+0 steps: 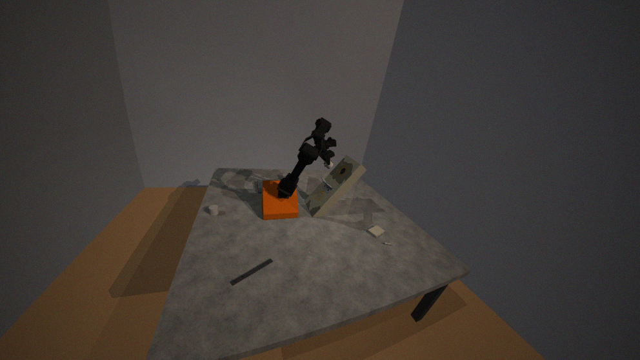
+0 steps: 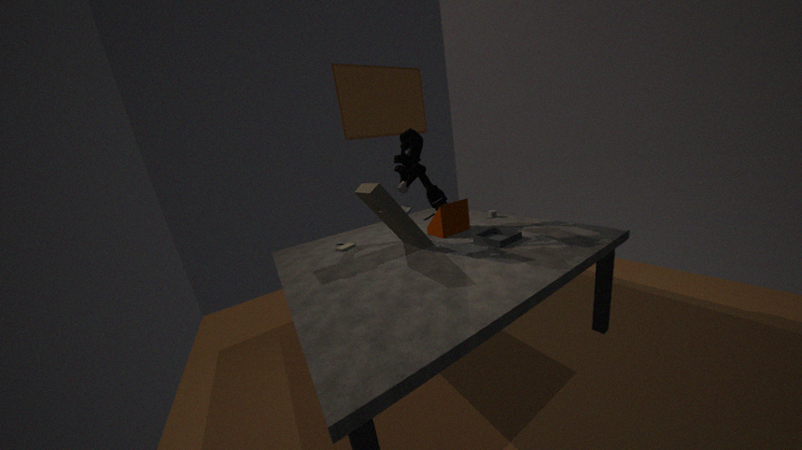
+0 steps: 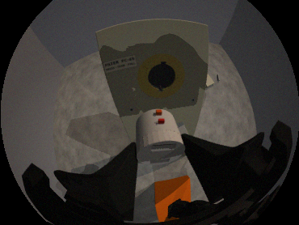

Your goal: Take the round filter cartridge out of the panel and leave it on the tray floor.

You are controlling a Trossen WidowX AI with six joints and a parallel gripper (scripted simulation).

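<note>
My gripper tip is 33 cm past the dark shallow tray, 29 cm above it and 22 cm to the right of it. The rest, counted from my gripper tip: round filter cartridge right at my gripper tip; service panel 12 cm below, 7 cm ahead, 2 cm to the right; narrow pale ledge 14 cm below, 2 cm to the right, 1 cm ahead.
</note>
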